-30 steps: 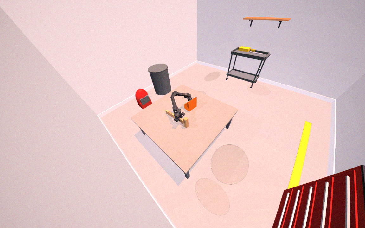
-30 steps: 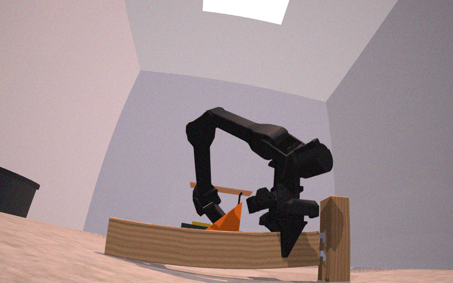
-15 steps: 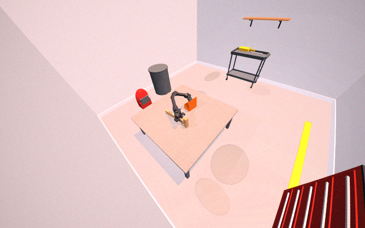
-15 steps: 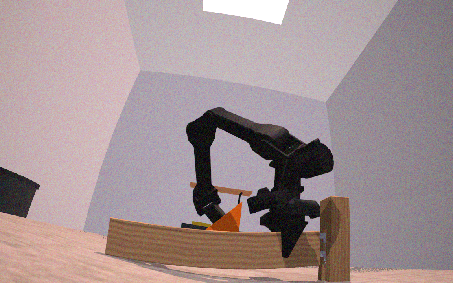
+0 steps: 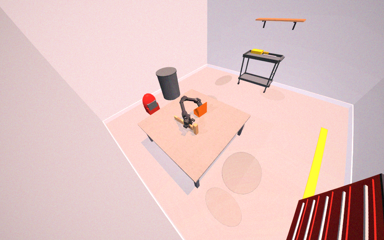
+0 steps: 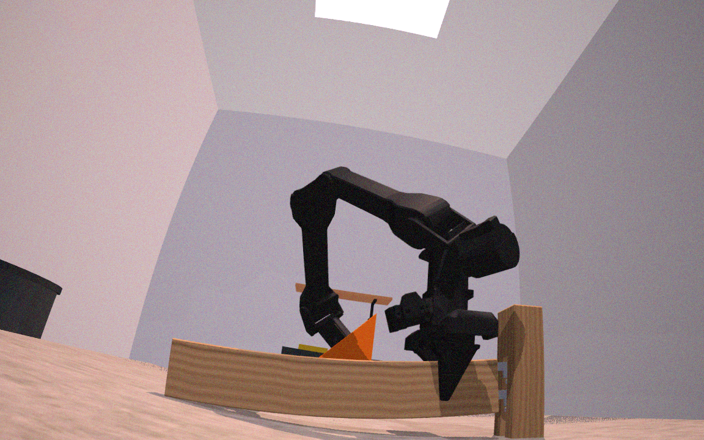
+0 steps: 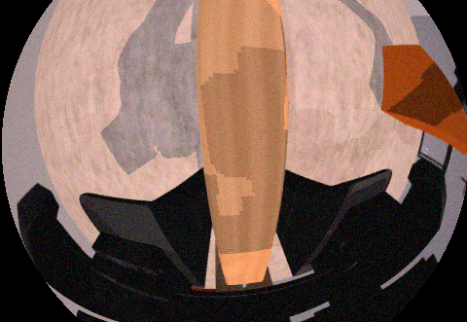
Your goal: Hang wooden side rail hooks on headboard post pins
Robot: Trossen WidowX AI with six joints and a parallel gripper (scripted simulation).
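Right now the headboard post is 110 mm to the left of my gripper tip, 40 mm above it and 20 mm behind it.
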